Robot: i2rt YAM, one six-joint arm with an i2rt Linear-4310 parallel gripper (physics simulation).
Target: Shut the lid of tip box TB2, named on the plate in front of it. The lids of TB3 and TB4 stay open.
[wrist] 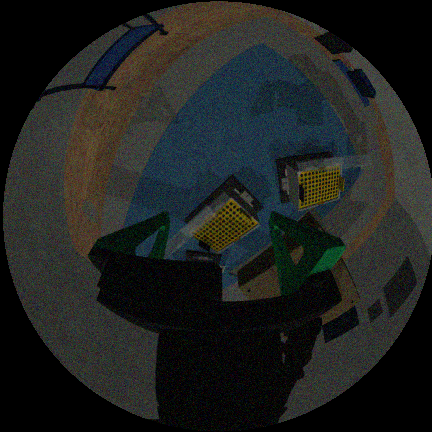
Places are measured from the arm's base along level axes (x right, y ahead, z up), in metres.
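Pixels of known places: gripper, fingertip midpoint: point(218, 216).
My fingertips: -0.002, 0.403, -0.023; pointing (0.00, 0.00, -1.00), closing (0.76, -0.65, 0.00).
Observation:
Ahead of a thing's pixels: the offset from my fingertips to its top centre, as dx, dy, dz. "spot": to the spot under its first point. Level surfaces: height alone.
A tip box with a yellow rack {-0.065, -0.089, -0.095} point(227, 226) stands on the blue mat in the middle of the wrist view, its clear lid point(181, 242) open and reaching out to the lower left. A second tip box {+0.151, -0.135, -0.095} point(320, 186) stands to the right, its clear lid {spot: +0.191, -0.065, -0.026} point(356, 161) open and reaching out to the right. Part of a third, dark-edged box {-0.247, -0.219, -0.103} point(203, 256) shows below the middle one; the gripper body hides the rest, and its lid cannot be made out. I cannot read any name plate, so I cannot tell which is TB2. My gripper point(218, 216) is open and empty, its green fingers wide apart.
A brown open box point(260, 287) lies behind the right finger, at the lower edge of the blue mat {dz -0.170} point(215, 115). The wooden table rim point(82, 165) curves around. A blue framed object point(122, 55) is at the upper left, and blue and dark items point(361, 82) are at the upper right.

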